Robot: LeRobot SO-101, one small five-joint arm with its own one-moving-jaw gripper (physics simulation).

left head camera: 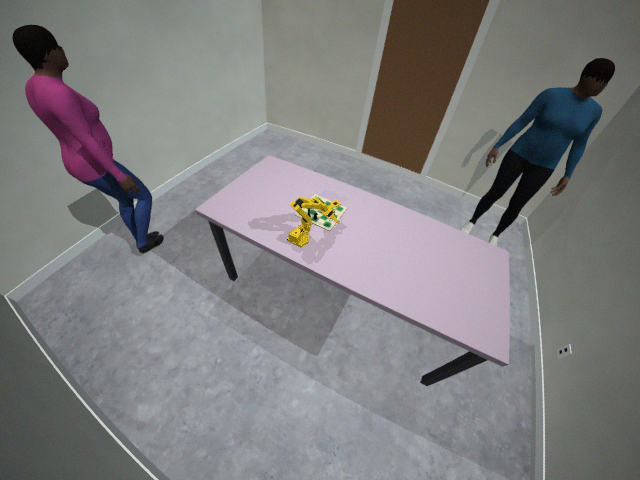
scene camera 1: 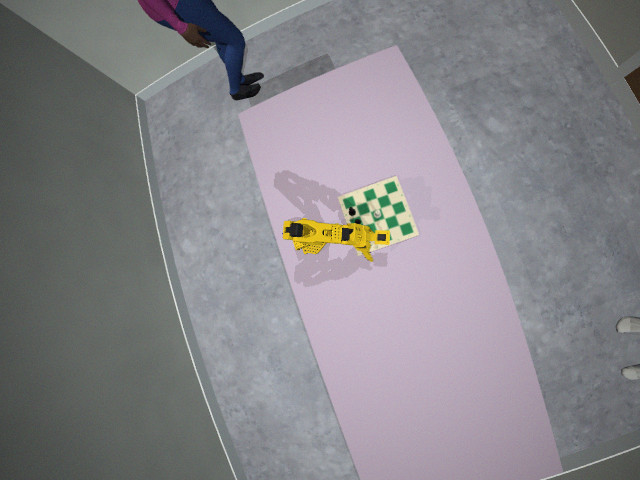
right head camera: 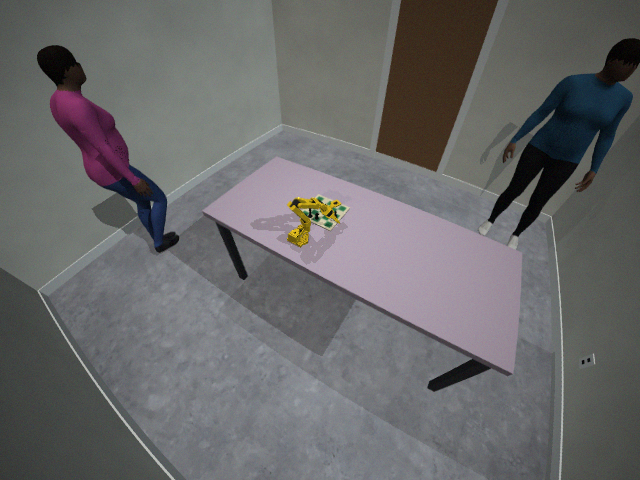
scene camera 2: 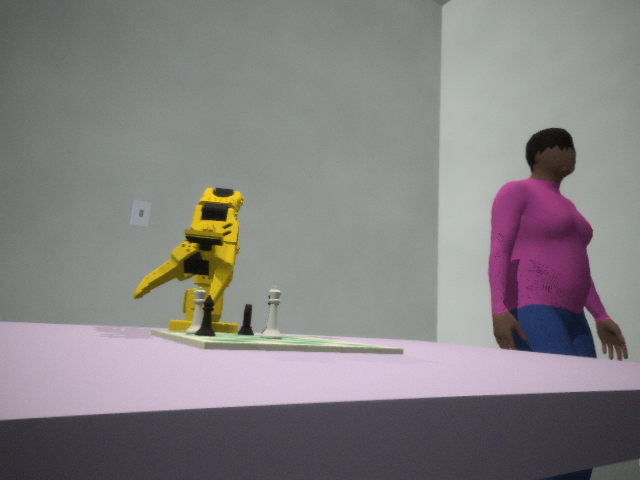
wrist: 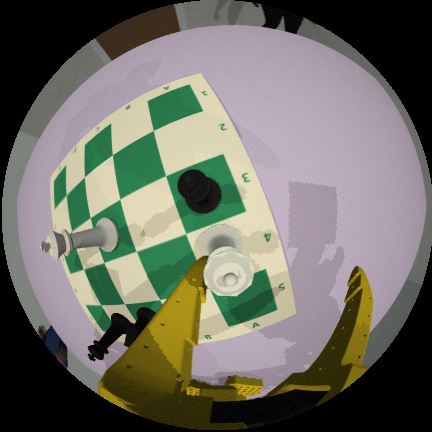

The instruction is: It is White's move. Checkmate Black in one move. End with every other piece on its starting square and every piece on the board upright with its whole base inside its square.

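Seen in the pictures: end effector, tool point: (left head camera: 330, 215) (right head camera: 331, 215) (scene camera 2: 203, 310) (wrist: 211, 265); arm's base, origin of the base link: (left head camera: 300, 236) (right head camera: 300, 236) (wrist: 217, 383).
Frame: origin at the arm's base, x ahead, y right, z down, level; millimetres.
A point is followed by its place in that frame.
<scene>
My gripper (wrist: 281, 264) (scene camera 2: 174, 297) is open above the board's A side, with nothing between the jaws. A white queen (wrist: 229, 272) (scene camera 2: 197, 312) {x 195, y 81, z -30 mm} stands upright on A4, its head drawn just right of the fixed jaw's tip; contact is unclear. A black piece (wrist: 200, 191) {x 218, y 80, z -43 mm} (scene camera 2: 206, 322) {x 227, y 80, z -20 mm} stands on A3. The white king (wrist: 87, 238) {x 223, y 5, z -33 mm} (scene camera 2: 272, 316) {x 229, y 3, z -31 mm} (scene camera 1: 377, 213) {x 221, y 5, z -61 mm} stands on C3. A black king (wrist: 116, 327) {x 150, y -32, z -20 mm} (scene camera 1: 352, 211) {x 148, y -32, z -51 mm} and a black knight-like piece (wrist: 144, 316) {x 158, y 5, z -14 mm} (scene camera 2: 247, 321) {x 158, y 3, z -23 mm} stand near rank 5, partly behind the fixed jaw in the wrist view.
The green and cream board (wrist: 210, 105) {x 283, y 106, z -6 mm} (scene camera 1: 403, 186) (scene camera 2: 310, 347) {x 333, y 13, z -4 mm} lies on the pink table (left head camera: 413, 248) {x 248, y 545, z 0 mm} (right head camera: 413, 248) {x 241, y 530, z 0 mm} (scene camera 1: 392, 320) {x 151, y 357, z 0 mm}. The yellow arm covers one board corner in scene camera 1. Two people stand beyond the table.
</scene>
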